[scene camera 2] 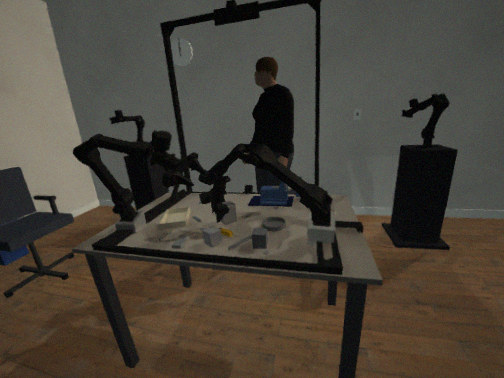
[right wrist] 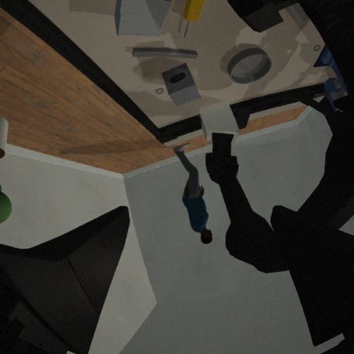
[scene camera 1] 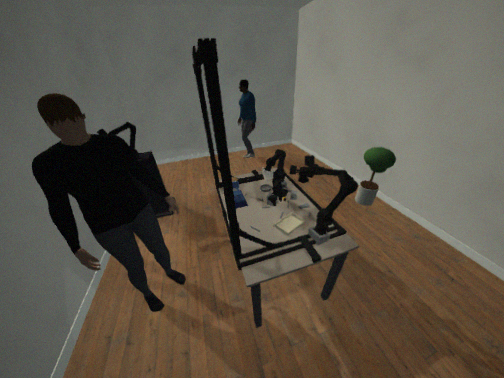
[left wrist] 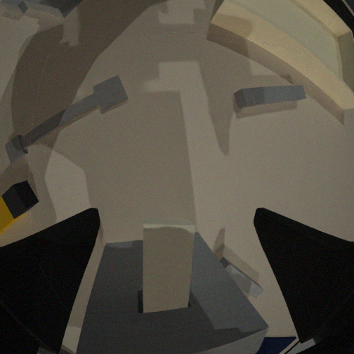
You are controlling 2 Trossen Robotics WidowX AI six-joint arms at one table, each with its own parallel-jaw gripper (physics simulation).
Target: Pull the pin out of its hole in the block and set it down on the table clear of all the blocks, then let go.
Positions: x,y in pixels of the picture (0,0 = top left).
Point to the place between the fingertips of my left gripper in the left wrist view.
178,217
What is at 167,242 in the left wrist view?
A cream pin.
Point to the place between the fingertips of my right gripper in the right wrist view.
202,214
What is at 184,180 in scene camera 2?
My right gripper.
